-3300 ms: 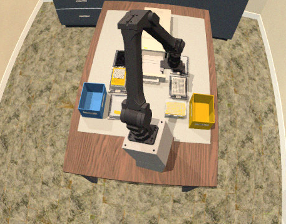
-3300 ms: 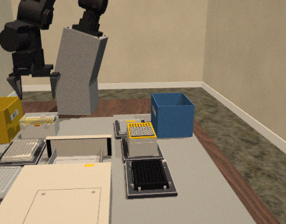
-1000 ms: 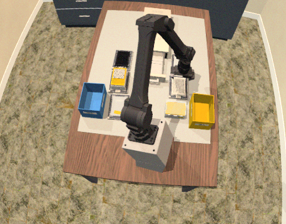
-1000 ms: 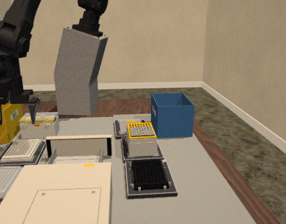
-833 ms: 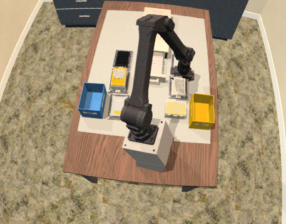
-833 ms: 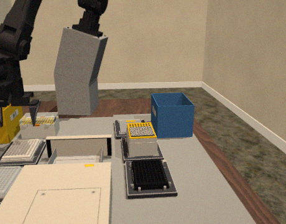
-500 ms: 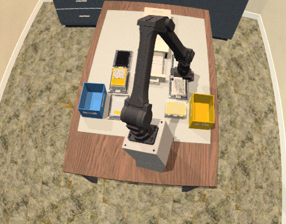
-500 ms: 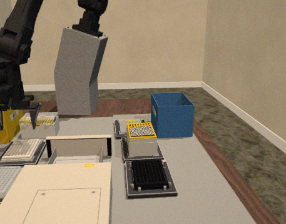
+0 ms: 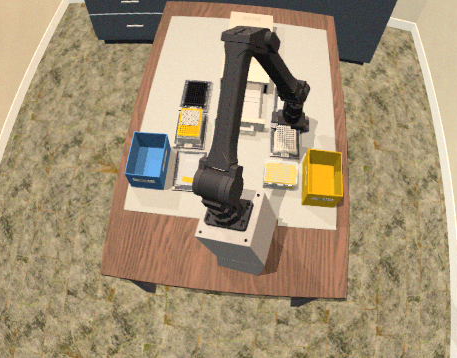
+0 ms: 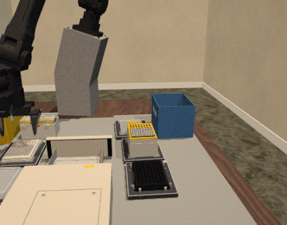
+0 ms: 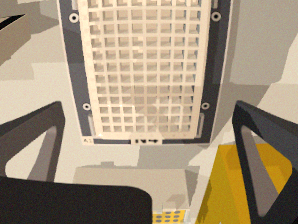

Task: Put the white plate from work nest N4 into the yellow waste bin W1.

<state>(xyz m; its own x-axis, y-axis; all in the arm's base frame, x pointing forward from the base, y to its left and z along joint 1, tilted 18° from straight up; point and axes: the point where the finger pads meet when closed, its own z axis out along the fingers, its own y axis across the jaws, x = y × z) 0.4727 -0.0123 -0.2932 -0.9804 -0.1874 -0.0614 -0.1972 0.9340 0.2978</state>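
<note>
Now: the white plate 60 mm below my hand. Also, from my hand: clear plate (170 mm ahead, 60 mm below, 30 mm to the left); yellow waste bin (170 mm to the right, 150 mm behind, 40 mm below); dark nest (70 mm below).
</note>
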